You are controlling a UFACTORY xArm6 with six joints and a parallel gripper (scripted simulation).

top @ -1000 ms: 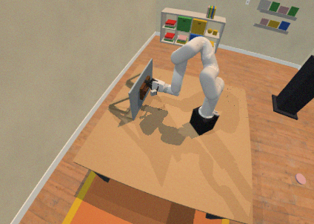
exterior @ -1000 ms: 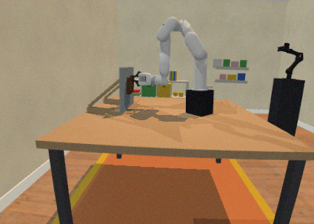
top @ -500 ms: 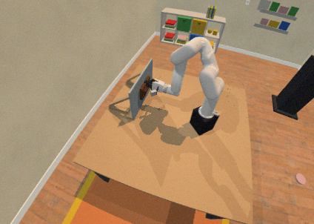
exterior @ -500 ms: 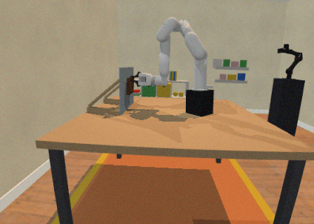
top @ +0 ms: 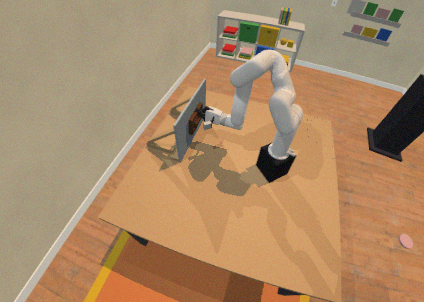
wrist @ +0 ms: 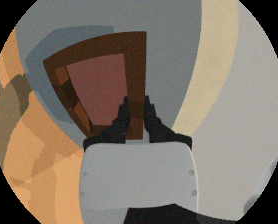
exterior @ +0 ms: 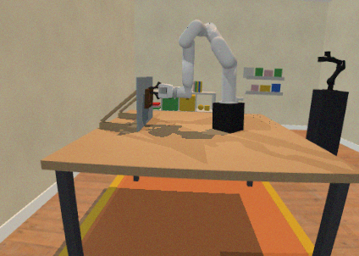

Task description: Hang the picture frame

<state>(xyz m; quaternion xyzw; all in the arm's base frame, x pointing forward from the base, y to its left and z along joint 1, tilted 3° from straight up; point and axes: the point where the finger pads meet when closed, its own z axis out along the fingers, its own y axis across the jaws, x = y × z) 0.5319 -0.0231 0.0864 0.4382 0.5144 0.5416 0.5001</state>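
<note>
My hand is 5 cm above the brown picture frame, 2 cm short of it and 1 cm to the right of it. Also, from my hand: grey panel 7 cm below, 4 cm ahead.
</note>
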